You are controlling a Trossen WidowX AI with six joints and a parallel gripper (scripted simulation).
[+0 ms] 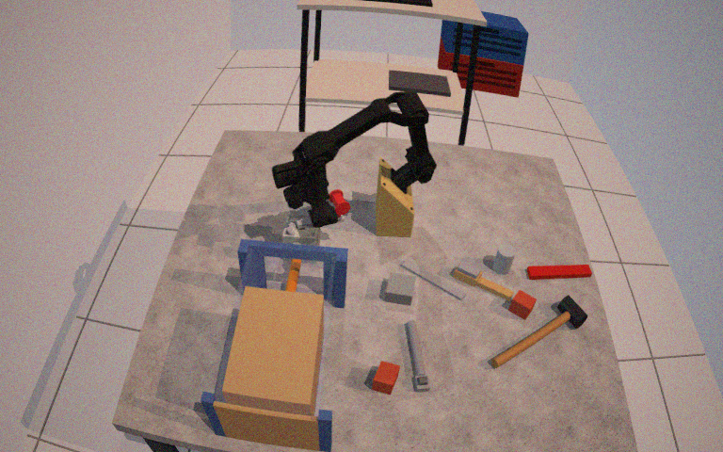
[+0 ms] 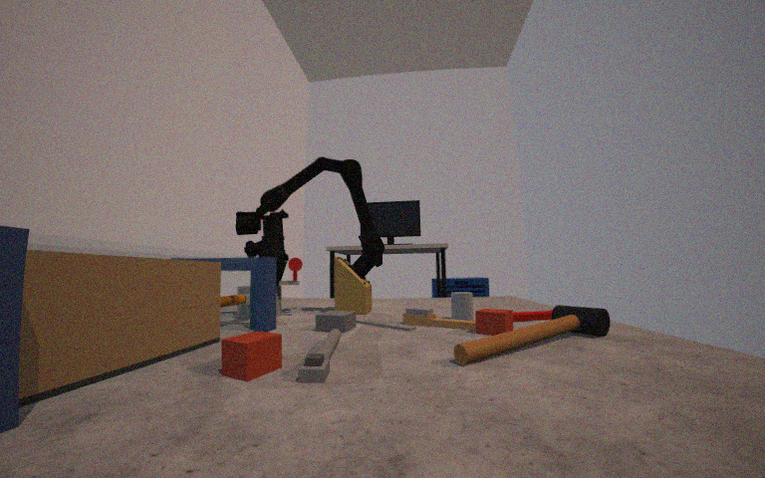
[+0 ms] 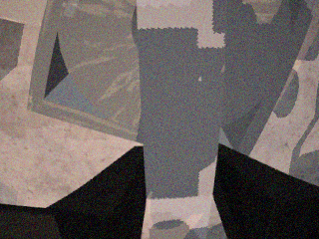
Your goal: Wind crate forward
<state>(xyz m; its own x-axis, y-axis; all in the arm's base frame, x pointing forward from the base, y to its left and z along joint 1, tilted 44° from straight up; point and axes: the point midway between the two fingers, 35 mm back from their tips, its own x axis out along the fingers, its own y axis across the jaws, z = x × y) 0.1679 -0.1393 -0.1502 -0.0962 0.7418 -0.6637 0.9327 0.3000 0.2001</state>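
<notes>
The grey crank arm is 20 mm above my gripper tip and 10 mm to the left of it. Round my gripper tip: grey winch 60 mm below, 50 mm to the right; then red knob 50 mm to the left, 50 mm above, 20 mm behind; then blue frame 180 mm ahead, 40 mm to the right, 20 mm above.
</notes>
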